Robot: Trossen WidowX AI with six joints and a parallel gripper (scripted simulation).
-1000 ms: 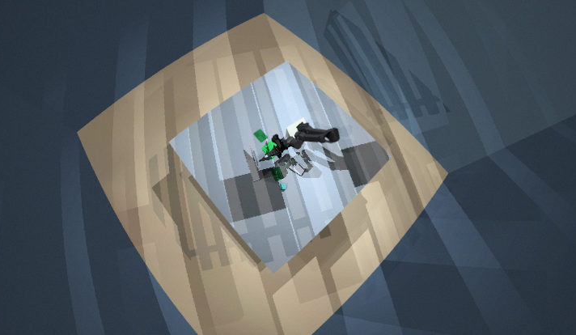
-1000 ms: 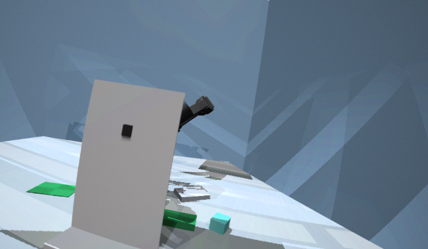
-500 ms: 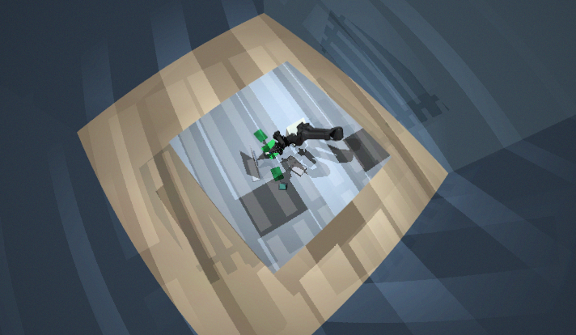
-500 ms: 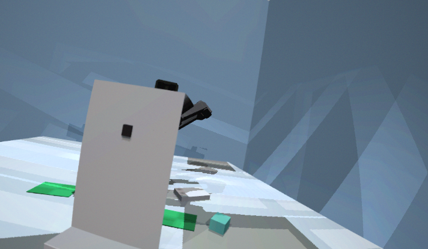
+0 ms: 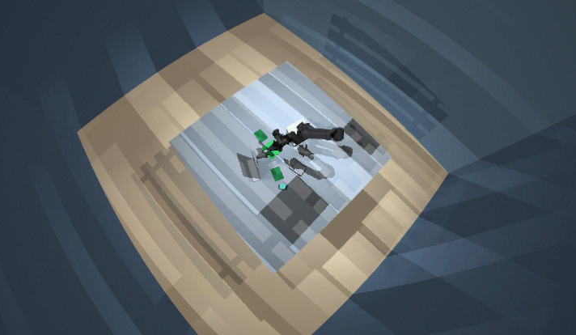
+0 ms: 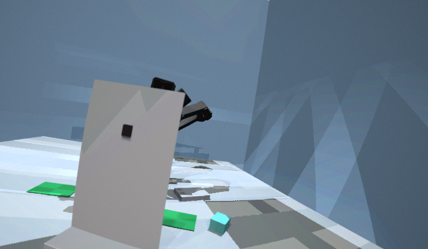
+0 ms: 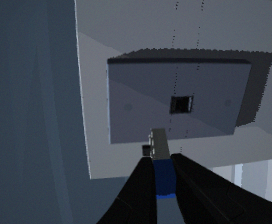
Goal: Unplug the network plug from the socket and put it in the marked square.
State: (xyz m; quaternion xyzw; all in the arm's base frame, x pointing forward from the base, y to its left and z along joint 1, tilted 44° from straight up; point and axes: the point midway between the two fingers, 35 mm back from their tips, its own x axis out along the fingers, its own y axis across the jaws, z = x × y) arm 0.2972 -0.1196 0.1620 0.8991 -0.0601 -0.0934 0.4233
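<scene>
My gripper tip is now 100 mm short of the grey upright panel, 30 mm to the left of it and 120 mm above it. Also, from my gripper tip: blue plug right at my gripper tip; then flat grey piece 130 mm behind, 180 mm to the left, 240 mm below; then cyan cube 50 mm ahead, 210 mm to the left, 230 mm below.
</scene>
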